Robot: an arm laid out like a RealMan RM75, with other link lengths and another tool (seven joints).
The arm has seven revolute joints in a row. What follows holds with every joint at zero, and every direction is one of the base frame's. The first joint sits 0.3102 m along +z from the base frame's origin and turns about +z. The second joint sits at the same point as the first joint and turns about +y. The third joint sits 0.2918 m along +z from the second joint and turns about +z. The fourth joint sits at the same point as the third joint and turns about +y. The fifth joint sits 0.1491 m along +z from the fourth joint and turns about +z. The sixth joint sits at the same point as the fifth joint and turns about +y. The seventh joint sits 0.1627 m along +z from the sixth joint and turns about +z. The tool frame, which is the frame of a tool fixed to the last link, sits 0.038 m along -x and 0.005 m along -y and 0.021 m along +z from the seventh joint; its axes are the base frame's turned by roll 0.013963, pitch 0 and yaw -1.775 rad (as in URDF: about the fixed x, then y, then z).
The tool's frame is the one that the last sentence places.
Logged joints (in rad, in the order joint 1, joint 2, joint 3, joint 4, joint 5, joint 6, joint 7), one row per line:
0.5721 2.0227 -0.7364 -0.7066 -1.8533 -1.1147 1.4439
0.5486 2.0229 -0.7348 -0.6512 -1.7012 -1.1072 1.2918
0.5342 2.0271 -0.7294 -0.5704 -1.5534 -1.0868 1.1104
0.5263 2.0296 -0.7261 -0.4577 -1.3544 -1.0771 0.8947
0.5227 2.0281 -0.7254 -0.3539 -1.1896 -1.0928 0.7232
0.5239 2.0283 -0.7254 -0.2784 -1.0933 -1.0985 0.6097
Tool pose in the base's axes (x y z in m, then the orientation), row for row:
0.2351 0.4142 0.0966 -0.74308 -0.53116 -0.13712 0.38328
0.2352 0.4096 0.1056 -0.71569 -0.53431 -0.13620 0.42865
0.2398 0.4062 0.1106 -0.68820 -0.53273 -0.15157 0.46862
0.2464 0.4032 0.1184 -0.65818 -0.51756 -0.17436 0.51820
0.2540 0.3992 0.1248 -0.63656 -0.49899 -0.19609 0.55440
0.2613 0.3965 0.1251 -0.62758 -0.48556 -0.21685 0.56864
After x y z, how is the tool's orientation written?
As a quaternion, x y z w.
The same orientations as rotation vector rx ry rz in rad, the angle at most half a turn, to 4 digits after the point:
-1.8946 -1.3542 -0.3496
-1.7868 -1.3340 -0.3400
-1.6875 -1.3063 -0.3717
-1.5792 -1.2418 -0.4184
-1.5040 -1.1789 -0.4633
-1.4739 -1.1404 -0.5093

